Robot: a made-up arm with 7 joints.
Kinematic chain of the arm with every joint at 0, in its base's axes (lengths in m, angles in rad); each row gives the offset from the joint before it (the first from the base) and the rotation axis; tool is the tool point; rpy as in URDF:
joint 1: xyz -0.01 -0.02 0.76 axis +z
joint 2: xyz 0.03 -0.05 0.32 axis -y
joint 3: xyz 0 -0.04 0.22 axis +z
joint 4: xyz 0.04 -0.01 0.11 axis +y
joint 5: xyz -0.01 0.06 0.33 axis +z
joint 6: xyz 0 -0.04 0.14 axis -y
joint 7: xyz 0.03 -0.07 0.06 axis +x
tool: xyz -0.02 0 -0.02 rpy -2.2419 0.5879 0.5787
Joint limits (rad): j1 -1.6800..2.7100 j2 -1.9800..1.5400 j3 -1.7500..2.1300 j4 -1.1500..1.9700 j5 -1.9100..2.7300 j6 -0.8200..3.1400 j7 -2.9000..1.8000
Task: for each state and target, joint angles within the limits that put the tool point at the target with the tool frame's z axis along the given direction. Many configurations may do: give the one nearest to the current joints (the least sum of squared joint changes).
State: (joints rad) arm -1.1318 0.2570 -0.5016 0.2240 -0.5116 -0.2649 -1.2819
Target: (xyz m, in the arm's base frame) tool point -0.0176 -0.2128 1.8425 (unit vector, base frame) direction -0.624 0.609 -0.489
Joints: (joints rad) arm -0.9761 0.5254 0.1018 1.0951 -0.1302 0.3401 -0.9277
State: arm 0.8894 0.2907 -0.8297 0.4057 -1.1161 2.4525 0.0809
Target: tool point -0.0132 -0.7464 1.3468 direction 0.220 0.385 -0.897
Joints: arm 0.7758 1.0636 -1.7500 1.2237 -1.2063 2.2013 0.0557
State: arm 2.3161 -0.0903 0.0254 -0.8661 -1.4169 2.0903 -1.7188
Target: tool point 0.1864 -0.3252 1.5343 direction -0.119 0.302 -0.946
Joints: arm 2.6123 -0.1052 -0.2683 -1.1500 -1.7638 1.5088 -1.9040
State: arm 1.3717 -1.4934 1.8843 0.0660 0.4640 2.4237 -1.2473
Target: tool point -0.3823 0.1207 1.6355 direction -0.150 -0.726 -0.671
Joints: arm 1.9264 -0.5651 2.0483 0.9294 0.4432 2.2777 -1.4286
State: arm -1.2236 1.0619 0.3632 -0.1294 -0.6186 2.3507 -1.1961
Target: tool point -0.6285 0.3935 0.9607 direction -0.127 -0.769 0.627
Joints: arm -0.8270 1.4495 0.3651 -0.2899 -0.7660 1.8863 -1.3301
